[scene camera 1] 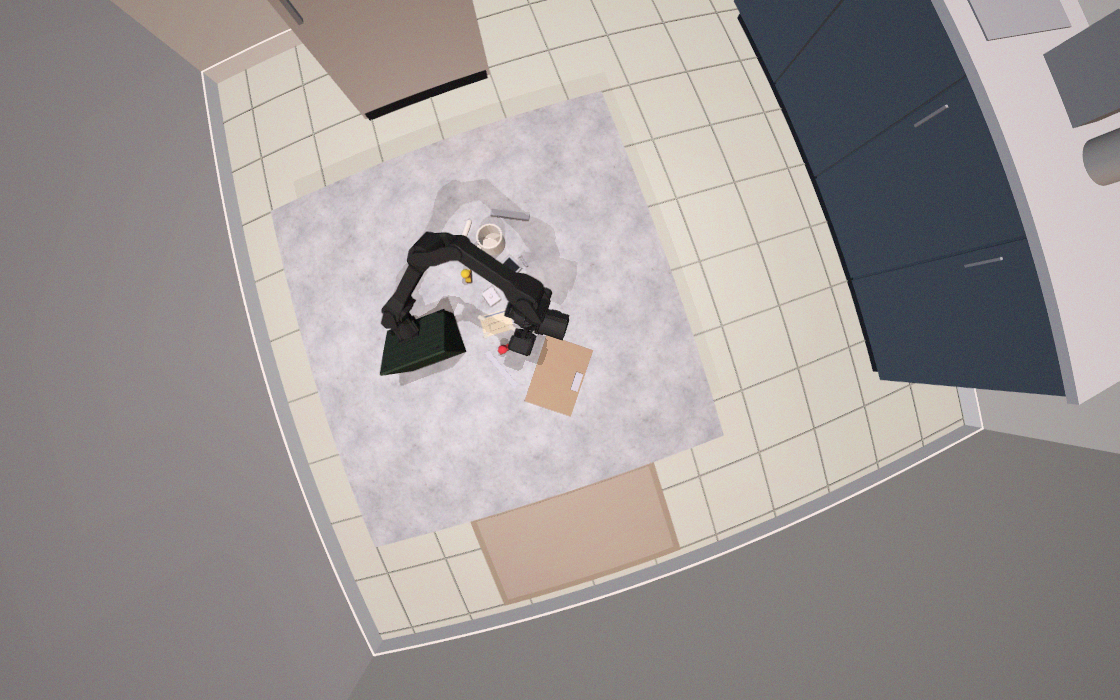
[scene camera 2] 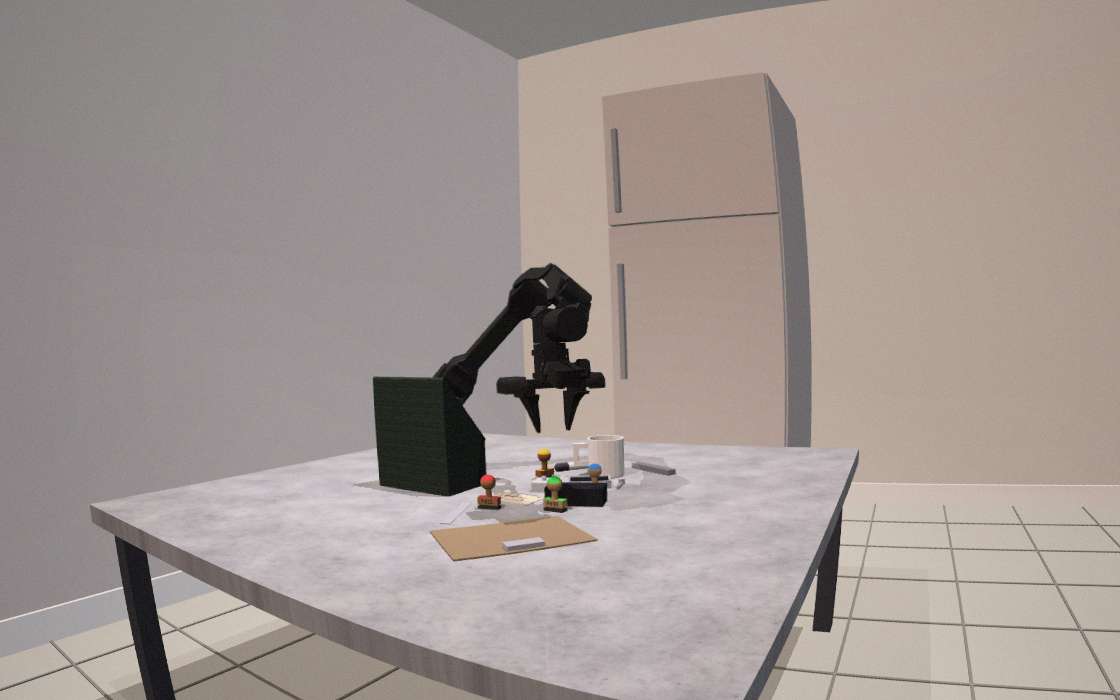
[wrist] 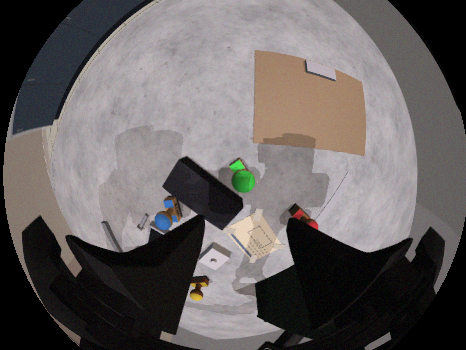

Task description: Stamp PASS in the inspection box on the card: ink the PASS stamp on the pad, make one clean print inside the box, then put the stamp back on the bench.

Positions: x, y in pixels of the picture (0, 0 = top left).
Scene:
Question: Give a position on a brown clipboard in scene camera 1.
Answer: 561, 367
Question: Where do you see a brown clipboard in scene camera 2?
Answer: At 473, 542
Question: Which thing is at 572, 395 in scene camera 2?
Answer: The gripper.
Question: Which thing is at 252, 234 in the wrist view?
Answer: A cream card.

